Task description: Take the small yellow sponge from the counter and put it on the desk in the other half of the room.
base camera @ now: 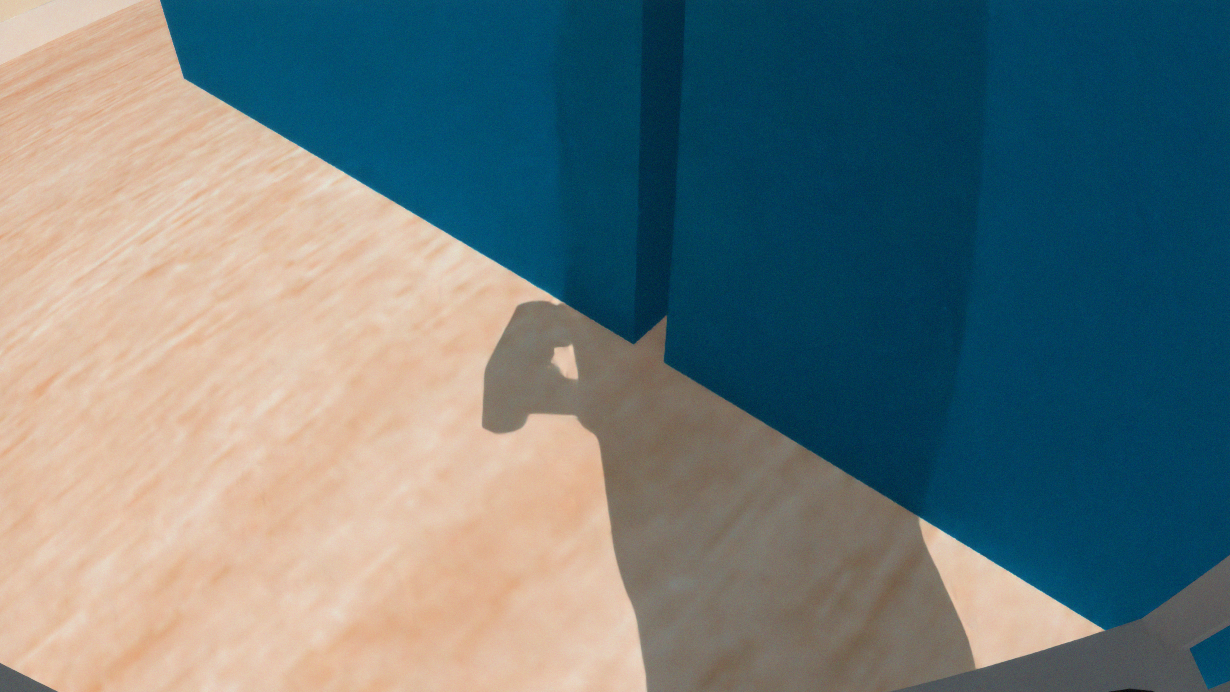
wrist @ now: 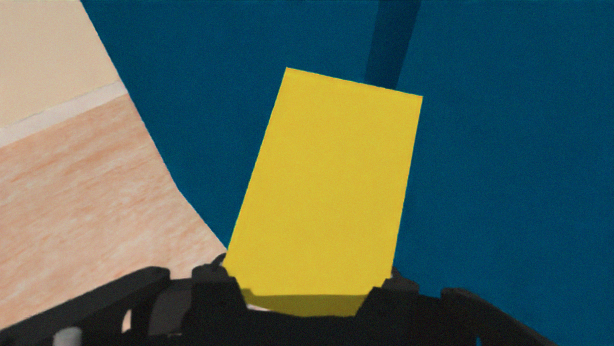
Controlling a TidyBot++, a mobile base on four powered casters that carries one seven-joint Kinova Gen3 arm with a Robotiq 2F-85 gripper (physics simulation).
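Places are measured from the arm's base along level axes (x back, y down, z right), in millimetres.
Where they show: gripper, fingertip midpoint: (wrist: 306, 267).
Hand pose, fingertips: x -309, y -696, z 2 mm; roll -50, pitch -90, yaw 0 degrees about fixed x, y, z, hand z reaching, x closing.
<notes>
After its pixels a point has its place.
The yellow sponge (wrist: 325, 185) @[x -324, y -747, z 8 mm] is in the middle of the wrist view, its near end between the black fingers and its far end sticking out away from them. My gripper (wrist: 306, 267) @[x -309, y -696, z 2 mm] is shut on the sponge, with one finger on each side of it. A strip of shadow lies across the sponge's near end. In the base camera view, neither the sponge nor the gripper shows directly. The counter and the desk cannot be made out as such in either view.
Tall blue panels (base camera: 817, 215) @[x -362, y 236, z 111 mm] (wrist: 510, 175) @[x -362, y -714, z 110 mm] stand ahead and to the right, with a narrow dark gap between two of them. Wood-patterned floor (base camera: 258, 387) @[x -413, y 397, z -237 mm] (wrist: 75, 215) @[x -908, y 397, z -1018 mm] runs along their foot, and the arm's shadow falls on floor and panels. A pale wall (wrist: 45, 50) @[x -1572, y 35, z -1292 mm] stands at the far left.
</notes>
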